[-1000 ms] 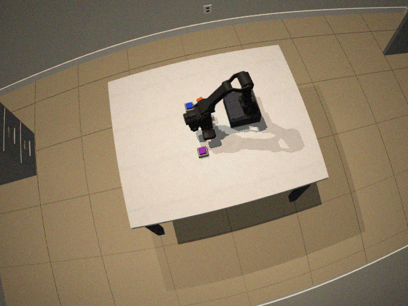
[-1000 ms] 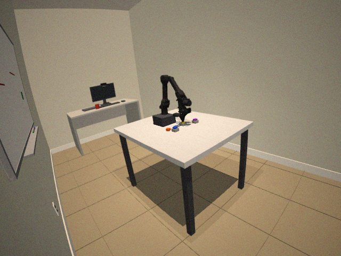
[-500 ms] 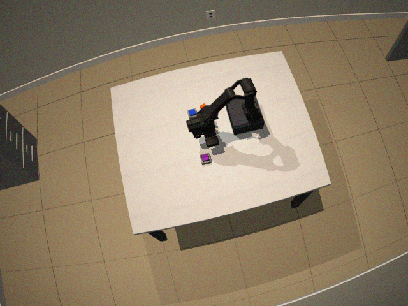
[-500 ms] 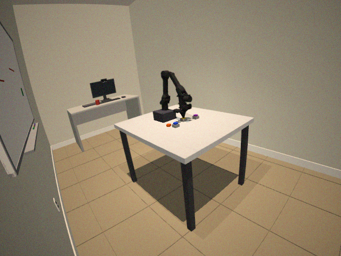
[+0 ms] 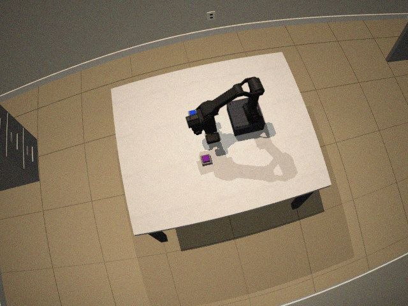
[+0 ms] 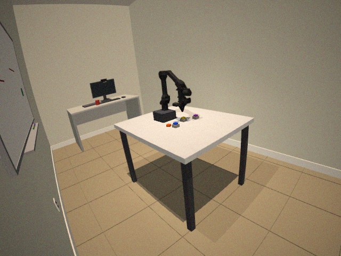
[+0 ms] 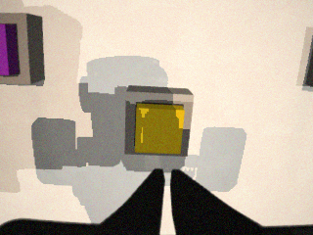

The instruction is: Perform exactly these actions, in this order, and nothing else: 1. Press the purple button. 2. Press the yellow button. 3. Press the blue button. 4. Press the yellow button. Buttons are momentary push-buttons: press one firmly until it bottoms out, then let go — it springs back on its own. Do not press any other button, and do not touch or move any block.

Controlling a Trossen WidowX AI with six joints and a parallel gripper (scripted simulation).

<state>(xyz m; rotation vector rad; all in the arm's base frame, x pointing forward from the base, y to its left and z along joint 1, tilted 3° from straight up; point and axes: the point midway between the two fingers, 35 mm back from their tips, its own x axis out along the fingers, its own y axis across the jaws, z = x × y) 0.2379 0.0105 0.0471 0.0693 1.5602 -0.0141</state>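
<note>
The yellow button lies 60 mm below my gripper tip. The rest, counted from my gripper tip: orange block 170 mm to the right, 80 mm below, 10 mm behind; purple button 110 mm to the left, 60 mm below, 60 mm ahead; blue button 150 mm to the right, 60 mm below, 50 mm ahead.
</note>
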